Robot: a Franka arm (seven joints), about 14 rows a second.
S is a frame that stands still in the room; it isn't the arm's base.
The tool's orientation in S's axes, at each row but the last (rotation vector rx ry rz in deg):
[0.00 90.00 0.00]
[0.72 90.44 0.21]
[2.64 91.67 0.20]
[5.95 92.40 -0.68]
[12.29 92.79 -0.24]
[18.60 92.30 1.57]
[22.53 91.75 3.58]
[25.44 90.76 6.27]
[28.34 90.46 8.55]
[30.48 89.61 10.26]
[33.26 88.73 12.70]
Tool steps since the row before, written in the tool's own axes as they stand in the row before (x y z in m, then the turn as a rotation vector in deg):
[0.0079 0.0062 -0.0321 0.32 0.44 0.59]
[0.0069 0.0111 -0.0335 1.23 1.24 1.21]
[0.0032 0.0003 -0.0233 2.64 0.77 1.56]
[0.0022 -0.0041 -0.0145 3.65 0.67 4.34]
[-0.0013 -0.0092 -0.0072 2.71 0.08 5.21]
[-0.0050 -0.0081 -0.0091 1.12 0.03 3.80]
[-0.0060 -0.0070 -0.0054 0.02 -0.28 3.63]
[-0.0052 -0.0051 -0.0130 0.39 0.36 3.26]
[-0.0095 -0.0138 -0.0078 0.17 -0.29 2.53]
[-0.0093 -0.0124 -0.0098 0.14 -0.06 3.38]
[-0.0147 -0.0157 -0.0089 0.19 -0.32 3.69]
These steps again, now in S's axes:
[-0.0321 0.0062 -0.0079 0.59 0.44 -0.32]
[-0.0335 0.0114 -0.0065 1.21 1.25 -1.23]
[-0.0234 0.0010 -0.0025 1.50 0.81 -2.66]
[-0.0148 -0.0029 -0.0018 4.22 0.57 -3.80]
[-0.0084 -0.0082 0.0006 5.04 -0.25 -3.00]
[-0.0103 -0.0072 0.0038 3.70 -0.40 -1.36]
[-0.0067 -0.0072 0.0042 3.49 -0.98 -0.38]
[-0.0138 -0.0039 0.0041 3.26 -0.19 -0.48]
[-0.0107 -0.0145 0.0040 2.41 -0.71 -0.48]
[-0.0125 -0.0129 0.0038 3.29 -0.70 -0.42]
[-0.0127 -0.0186 0.0060 3.53 -0.96 -0.61]

